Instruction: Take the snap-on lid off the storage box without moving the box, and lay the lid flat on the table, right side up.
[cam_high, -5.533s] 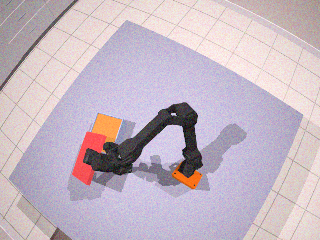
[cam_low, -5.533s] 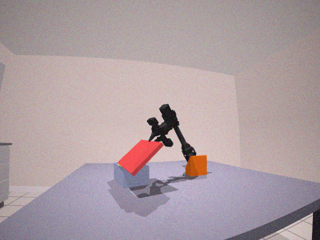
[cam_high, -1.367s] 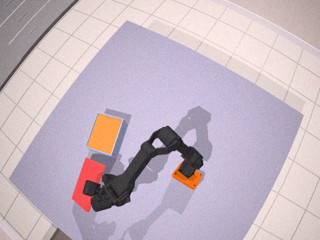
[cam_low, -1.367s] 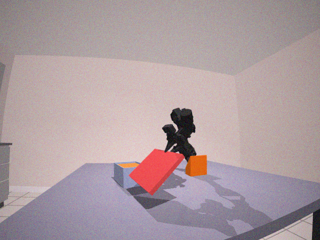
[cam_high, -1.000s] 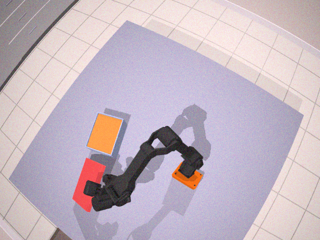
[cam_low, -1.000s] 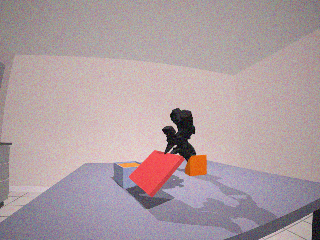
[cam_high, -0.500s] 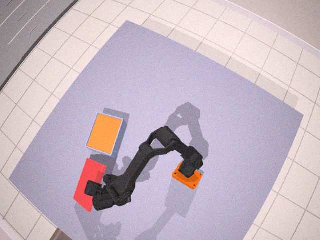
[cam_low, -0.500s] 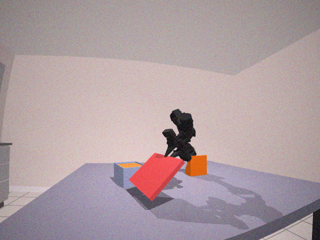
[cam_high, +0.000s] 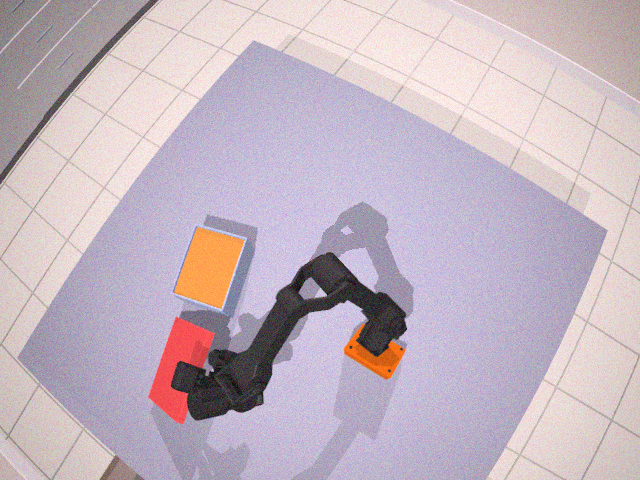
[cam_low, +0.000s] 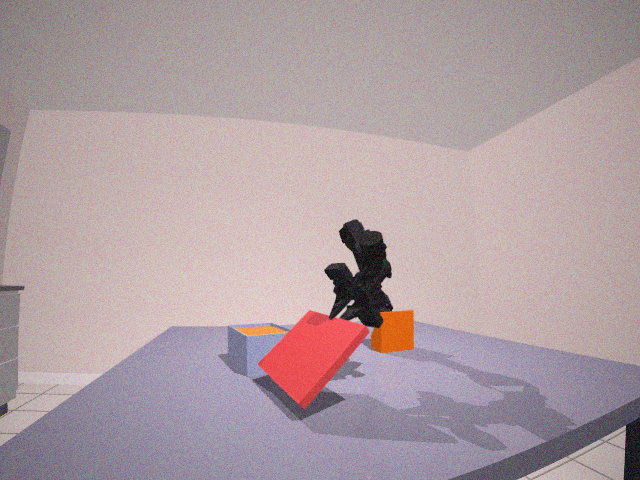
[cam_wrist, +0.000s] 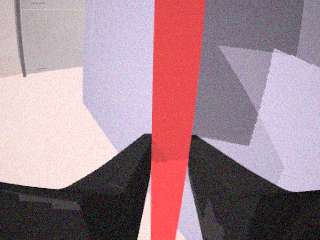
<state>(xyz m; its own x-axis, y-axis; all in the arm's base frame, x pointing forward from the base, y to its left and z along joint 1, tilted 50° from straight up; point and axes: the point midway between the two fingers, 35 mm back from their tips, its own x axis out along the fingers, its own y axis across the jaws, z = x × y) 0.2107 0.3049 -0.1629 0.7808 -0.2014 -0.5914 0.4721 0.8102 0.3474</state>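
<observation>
Right now my gripper tip is 60 mm short of the red lid, 50 mm above it and 20 mm to the right of it. Round my gripper tip: grey-blue storage box: 220 mm to the right, 170 mm ahead, 100 mm below.
</observation>
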